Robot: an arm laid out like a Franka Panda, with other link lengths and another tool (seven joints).
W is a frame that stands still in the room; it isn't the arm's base.
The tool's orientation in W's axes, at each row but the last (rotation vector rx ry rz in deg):
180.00 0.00 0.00
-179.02 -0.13 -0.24
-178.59 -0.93 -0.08
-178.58 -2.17 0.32
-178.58 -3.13 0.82
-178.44 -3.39 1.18
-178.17 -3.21 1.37
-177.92 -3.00 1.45
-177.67 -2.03 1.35
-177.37 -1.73 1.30
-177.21 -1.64 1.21
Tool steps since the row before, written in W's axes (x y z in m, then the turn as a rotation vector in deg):
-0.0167 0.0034 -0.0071 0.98 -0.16 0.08
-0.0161 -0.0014 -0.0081 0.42 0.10 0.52
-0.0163 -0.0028 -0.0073 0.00 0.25 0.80
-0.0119 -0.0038 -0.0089 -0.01 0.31 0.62
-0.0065 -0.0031 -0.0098 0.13 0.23 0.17
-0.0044 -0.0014 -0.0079 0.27 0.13 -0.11
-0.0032 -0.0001 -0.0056 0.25 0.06 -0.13
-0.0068 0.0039 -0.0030 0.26 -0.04 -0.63
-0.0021 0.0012 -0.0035 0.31 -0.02 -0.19
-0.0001 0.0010 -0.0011 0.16 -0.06 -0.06
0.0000 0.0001 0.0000 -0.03 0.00 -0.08
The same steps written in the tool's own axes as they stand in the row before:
-0.0167 -0.0034 0.0071 0.98 0.16 -0.08
-0.0161 0.0015 0.0080 0.42 -0.11 -0.52
-0.0163 0.0028 0.0072 0.00 -0.27 -0.79
-0.0120 0.0037 0.0089 0.00 -0.33 -0.61
-0.0065 0.0031 0.0098 0.14 -0.23 -0.17
-0.0043 0.0014 0.0079 0.28 -0.12 0.11
-0.0031 0.0002 0.0056 0.25 -0.05 0.13
-0.0066 -0.0040 0.0033 0.27 0.07 0.62
-0.0020 -0.0011 0.0036 0.31 0.03 0.18
-0.0001 -0.0010 0.0011 0.16 0.07 0.05
0.0000 -0.0001 0.0000 -0.03 0.00 0.08

